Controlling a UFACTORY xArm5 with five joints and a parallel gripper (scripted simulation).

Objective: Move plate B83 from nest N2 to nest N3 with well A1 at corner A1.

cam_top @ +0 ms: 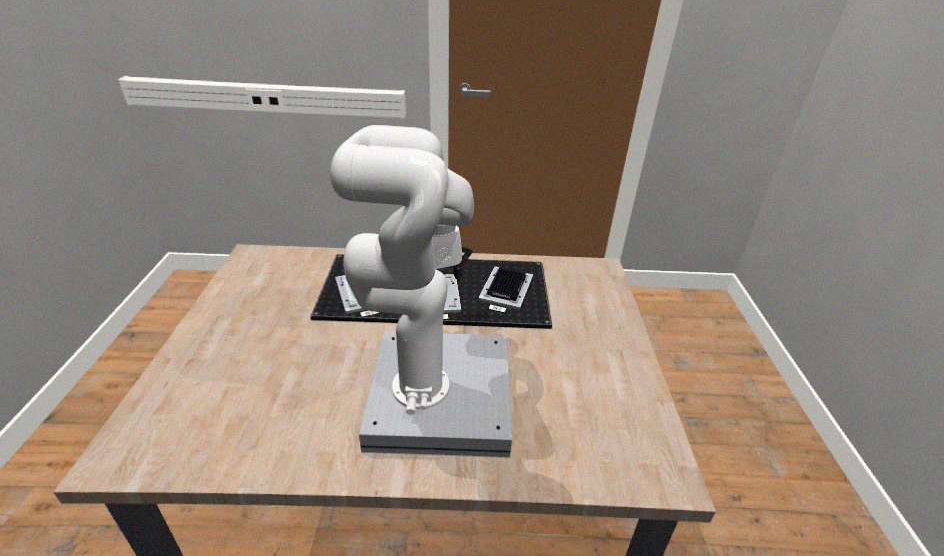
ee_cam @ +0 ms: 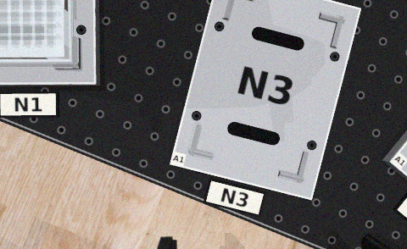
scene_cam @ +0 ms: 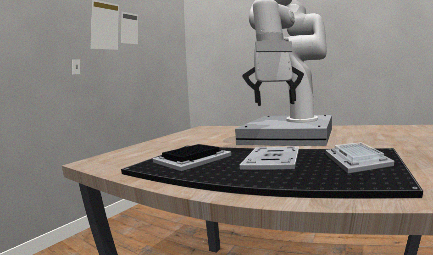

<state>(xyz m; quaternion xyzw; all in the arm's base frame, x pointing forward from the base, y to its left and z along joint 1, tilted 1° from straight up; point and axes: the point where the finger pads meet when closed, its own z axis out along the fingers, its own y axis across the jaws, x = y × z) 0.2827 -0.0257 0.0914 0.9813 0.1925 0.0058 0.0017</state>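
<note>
Right now my hand is 140 mm short of the black well plate, 190 mm to the left of it and 110 mm above it. Round my hand: nest N2: 140 mm ahead, 190 mm to the right, 130 mm below; then clear well plate: 100 mm ahead, 230 mm to the left, 110 mm below; then nest N3: 100 mm ahead, 10 mm to the left, 130 mm below.
</note>
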